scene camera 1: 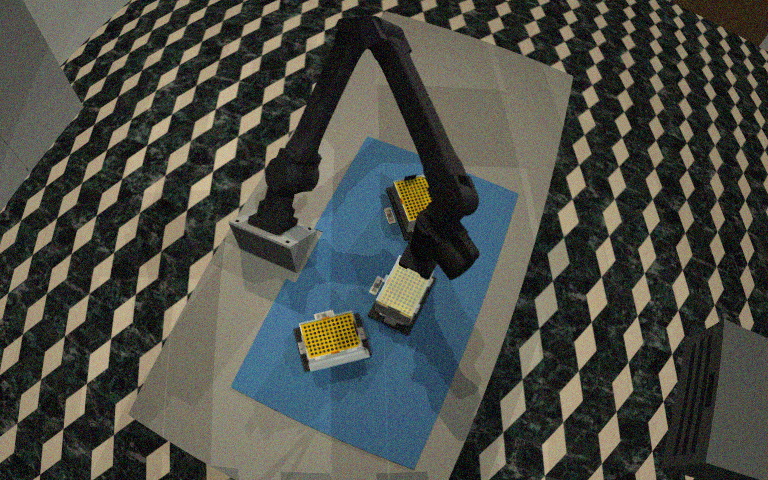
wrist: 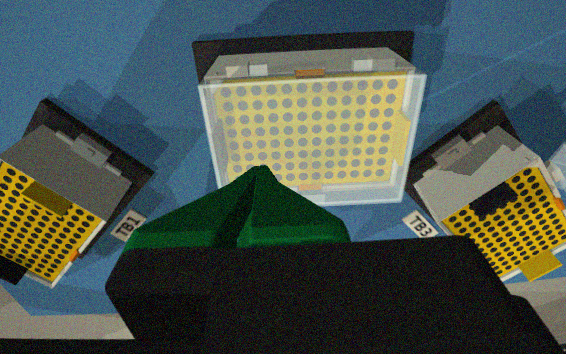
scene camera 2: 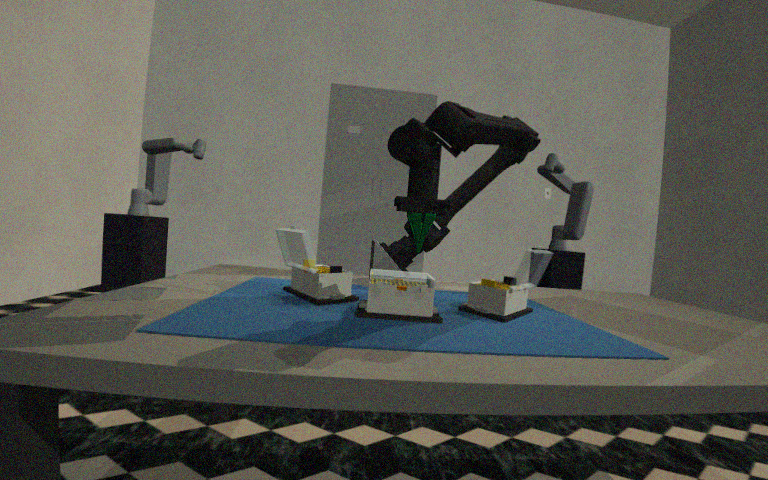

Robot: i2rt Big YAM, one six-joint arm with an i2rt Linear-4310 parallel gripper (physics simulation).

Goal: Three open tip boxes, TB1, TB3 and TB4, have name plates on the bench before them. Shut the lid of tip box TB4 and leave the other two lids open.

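Frame: origin at the arm's base, x ahead, y left, z up, level; centimetres.
Seen in the pictures: gripper, fingertip midpoint: (scene camera 1: 418,268) (wrist: 261,178) (scene camera 2: 417,252); arm's base, origin of the base link: (scene camera 1: 272,224) (scene camera 2: 392,260).
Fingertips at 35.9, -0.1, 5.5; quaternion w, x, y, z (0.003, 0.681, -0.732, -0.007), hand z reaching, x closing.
Offsets run from my fingertips to a thing's top centre, as dx, dy, dz. "spot": to the spot under its first point. Level surfaces: height alone.
The middle box, TB4 by elimination @(-2.7, -2.5, -4.6) (scene camera 1: 393,314) (scene camera 2: 400,301) (wrist: 330,60), has its clear lid @(spot: -1.1, -3.8, -4.5) (scene camera 1: 405,290) (scene camera 2: 400,273) (wrist: 320,132) lying over the yellow tip rack; whether it is fully seated I cannot tell. TB1 @(-7.9, +20.1, -5.7) (scene camera 1: 413,195) (scene camera 2: 490,299) (wrist: 85,170) and TB3 @(-12.3, -19.1, -4.8) (scene camera 1: 330,336) (scene camera 2: 320,284) (wrist: 505,225) are open; their raised lids show in scene camera 2. My gripper (scene camera 2: 419,249) (wrist: 261,178) is shut and empty, its green tips over the lid's plate-side edge and apparently a little above it. In scene camera 1 the arm hides the fingers.
The TB1 plate @(spot: -12.3, +16.7, -12.1) (scene camera 1: 389,215) (wrist: 128,225) and TB3 plate @(spot: -16.7, -13.8, -12.1) (scene camera 1: 323,315) (wrist: 420,223) face the robot's base. The middle box's plate @(spot: -8.3, -2.1, -12.1) (scene camera 1: 376,285) is unreadable. All boxes stand on a blue mat @(dz -12.3) (scene camera 1: 362,407) (scene camera 2: 509,348). Two grey arms stand in the background.
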